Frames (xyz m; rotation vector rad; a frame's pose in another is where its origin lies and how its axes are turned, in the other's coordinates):
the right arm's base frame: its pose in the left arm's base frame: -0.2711 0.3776 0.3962 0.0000 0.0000 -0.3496
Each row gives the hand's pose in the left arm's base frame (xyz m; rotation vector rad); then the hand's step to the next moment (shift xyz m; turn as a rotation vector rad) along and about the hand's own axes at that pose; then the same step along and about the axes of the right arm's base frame.
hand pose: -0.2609 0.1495 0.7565 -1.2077 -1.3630 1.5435
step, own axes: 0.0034 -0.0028 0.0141 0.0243 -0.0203 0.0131
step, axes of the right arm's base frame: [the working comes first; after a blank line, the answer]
step, axes of the left arm's base frame: -0.0146 -0.0004 0.0021 -0.0206 0.0224 0.0157

-0.0136 -0.0054 0.0021 -0.0271 0.0140 0.0157
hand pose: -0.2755 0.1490 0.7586 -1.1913 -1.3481 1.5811
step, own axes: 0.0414 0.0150 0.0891 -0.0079 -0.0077 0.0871
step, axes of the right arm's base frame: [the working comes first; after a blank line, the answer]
step, axes of the left arm's base frame: -0.0969 0.0086 -0.0206 -0.0808 -0.0327 0.0109

-0.0939 -0.0251 -0.0206 -0.0647 -0.0583 0.0109
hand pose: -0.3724 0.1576 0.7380 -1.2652 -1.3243 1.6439
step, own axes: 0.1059 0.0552 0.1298 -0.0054 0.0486 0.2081
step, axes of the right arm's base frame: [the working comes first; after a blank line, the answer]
step, axes of the left arm's base frame: -0.1518 0.0411 -0.0799 -0.1923 -0.0833 -0.0420

-0.1567 -0.0133 -0.0799 -0.1522 -0.1441 -0.0420
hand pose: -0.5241 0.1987 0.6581 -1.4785 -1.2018 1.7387
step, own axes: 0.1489 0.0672 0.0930 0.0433 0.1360 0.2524
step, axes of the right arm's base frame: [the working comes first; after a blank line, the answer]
step, axes of the left arm's base frame: -0.1161 0.0715 -0.1294 -0.2349 -0.0929 -0.1424

-0.1336 0.0274 -0.1294 -0.1889 -0.1677 -0.1424
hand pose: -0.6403 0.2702 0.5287 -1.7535 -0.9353 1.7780
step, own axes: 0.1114 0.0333 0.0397 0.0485 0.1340 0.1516
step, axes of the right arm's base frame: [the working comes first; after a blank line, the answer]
step, axes of the left arm's base frame: -0.0430 0.0550 -0.1011 -0.1359 -0.0735 -0.1394

-0.0592 0.0370 -0.1011 -0.1025 -0.1156 -0.1394
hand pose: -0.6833 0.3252 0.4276 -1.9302 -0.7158 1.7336
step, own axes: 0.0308 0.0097 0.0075 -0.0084 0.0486 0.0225
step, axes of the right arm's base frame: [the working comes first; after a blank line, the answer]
step, axes of the left arm's base frame: -0.0043 0.0123 -0.0305 -0.0190 -0.0429 -0.0271

-0.0082 0.0101 -0.0305 -0.0032 -0.0468 -0.0271
